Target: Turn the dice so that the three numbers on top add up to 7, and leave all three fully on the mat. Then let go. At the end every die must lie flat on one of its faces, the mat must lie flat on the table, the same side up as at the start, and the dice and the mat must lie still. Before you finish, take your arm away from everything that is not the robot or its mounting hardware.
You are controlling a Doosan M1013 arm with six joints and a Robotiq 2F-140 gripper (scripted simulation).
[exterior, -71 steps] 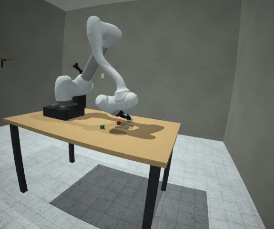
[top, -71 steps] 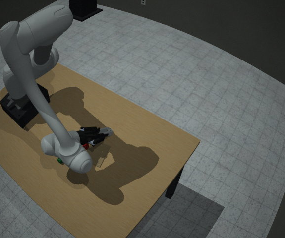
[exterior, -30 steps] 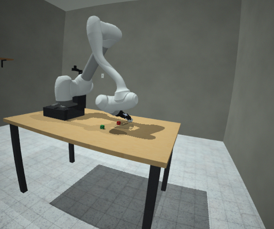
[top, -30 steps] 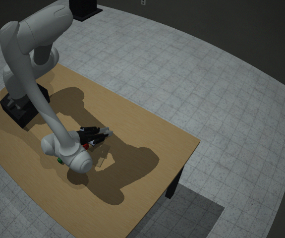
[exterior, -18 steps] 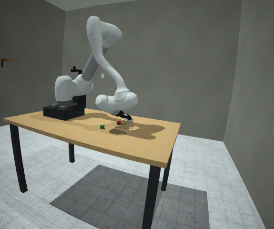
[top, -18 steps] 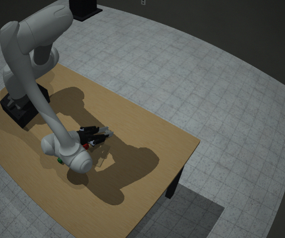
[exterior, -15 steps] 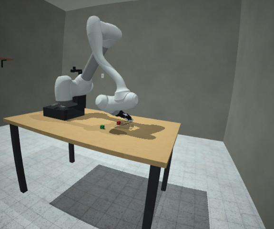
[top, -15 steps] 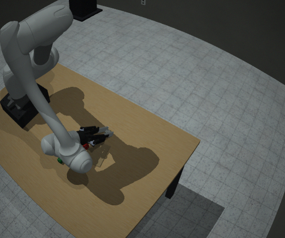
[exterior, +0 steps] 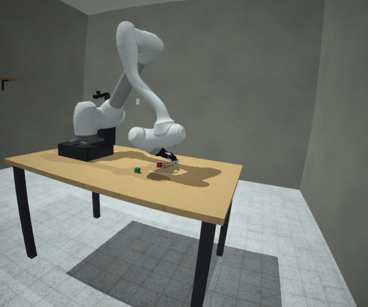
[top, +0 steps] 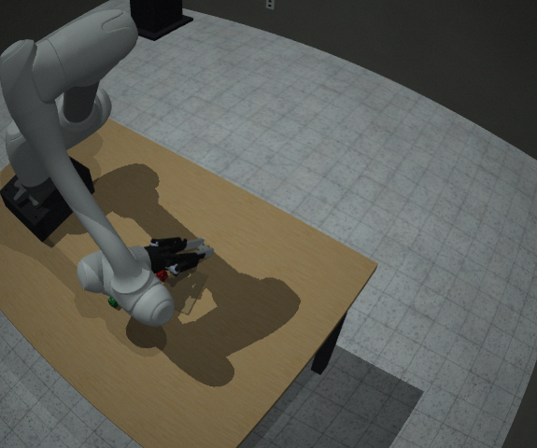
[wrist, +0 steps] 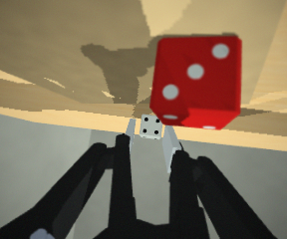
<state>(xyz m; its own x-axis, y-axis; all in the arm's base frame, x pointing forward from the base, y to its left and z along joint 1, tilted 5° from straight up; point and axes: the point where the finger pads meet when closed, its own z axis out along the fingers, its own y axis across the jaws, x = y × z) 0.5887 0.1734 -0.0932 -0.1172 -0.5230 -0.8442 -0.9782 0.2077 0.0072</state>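
My hand is 20 mm above the white die and 10 mm to the right of it. The rest, counted from my hand: red die: 130 mm to the right, 30 mm behind, 10 mm below; then tan mat: 130 mm to the right, 30 mm below, 20 mm ahead; then green die: 290 mm to the right, 80 mm behind, 20 mm below.
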